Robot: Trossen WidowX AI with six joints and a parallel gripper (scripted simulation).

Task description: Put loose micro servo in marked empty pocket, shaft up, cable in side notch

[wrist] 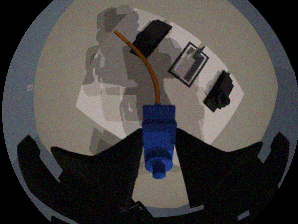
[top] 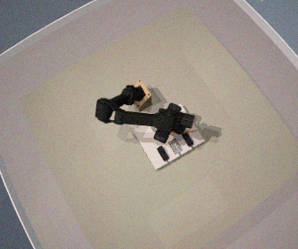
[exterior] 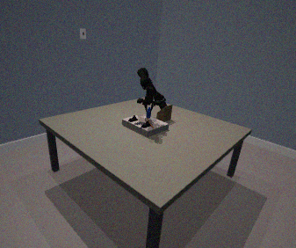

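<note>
The white deck is 1 cm behind my gripper tip and 10 cm below it.
</note>
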